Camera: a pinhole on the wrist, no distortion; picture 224 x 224 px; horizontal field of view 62.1 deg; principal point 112.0 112.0 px. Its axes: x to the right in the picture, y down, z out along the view. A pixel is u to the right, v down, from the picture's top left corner.
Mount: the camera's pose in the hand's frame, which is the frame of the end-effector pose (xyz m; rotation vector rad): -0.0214 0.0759 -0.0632 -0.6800 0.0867 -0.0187
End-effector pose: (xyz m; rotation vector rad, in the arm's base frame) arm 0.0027 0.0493 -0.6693 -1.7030 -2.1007 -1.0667
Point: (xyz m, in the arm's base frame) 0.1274 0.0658 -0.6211
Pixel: 146 112
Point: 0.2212 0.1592 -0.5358
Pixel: 207 186
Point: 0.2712 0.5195 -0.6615
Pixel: 209 66
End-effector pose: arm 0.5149 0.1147 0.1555 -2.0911 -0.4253 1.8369
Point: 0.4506 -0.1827 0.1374
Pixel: 8 188
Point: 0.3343 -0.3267 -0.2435
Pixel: 155 186
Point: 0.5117 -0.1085 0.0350
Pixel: 134 215
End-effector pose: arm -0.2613 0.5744 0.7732 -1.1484 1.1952 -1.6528
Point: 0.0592 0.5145 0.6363
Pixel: 70 28
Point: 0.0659 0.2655 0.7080
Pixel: 184 19
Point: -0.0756 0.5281 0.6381
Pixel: 80 45
